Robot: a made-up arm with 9 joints. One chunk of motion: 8 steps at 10 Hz.
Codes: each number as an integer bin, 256 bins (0 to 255) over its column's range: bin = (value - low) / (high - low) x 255, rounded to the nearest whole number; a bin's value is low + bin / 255 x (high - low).
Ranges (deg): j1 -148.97..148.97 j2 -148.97..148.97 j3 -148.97..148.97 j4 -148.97..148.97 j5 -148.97..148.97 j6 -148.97..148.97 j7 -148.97..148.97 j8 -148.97..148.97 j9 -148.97..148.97
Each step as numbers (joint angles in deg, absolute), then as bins.
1 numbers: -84.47 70.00 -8.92 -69.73 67.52 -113.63 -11.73 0.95 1.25
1 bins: 55 187 120 68 185 30 117 128 129
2 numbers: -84.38 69.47 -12.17 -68.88 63.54 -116.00 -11.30 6.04 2.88
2 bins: 55 187 117 69 182 28 118 133 130
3 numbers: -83.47 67.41 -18.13 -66.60 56.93 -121.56 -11.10 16.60 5.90
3 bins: 56 185 112 70 176 23 118 142 133
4 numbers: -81.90 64.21 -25.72 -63.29 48.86 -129.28 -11.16 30.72 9.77
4 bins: 57 182 105 73 169 17 118 154 136
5 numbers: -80.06 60.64 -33.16 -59.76 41.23 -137.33 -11.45 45.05 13.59
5 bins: 59 179 99 76 163 10 118 166 139
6 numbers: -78.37 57.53 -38.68 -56.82 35.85 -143.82 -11.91 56.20 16.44
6 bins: 60 177 94 79 158 4 117 176 142
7 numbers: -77.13 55.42 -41.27 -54.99 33.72 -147.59 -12.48 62.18 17.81
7 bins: 61 175 92 80 156 1 117 181 143
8 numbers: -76.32 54.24 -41.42 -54.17 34.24 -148.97 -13.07 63.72 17.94
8 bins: 62 174 92 81 157 0 116 182 143
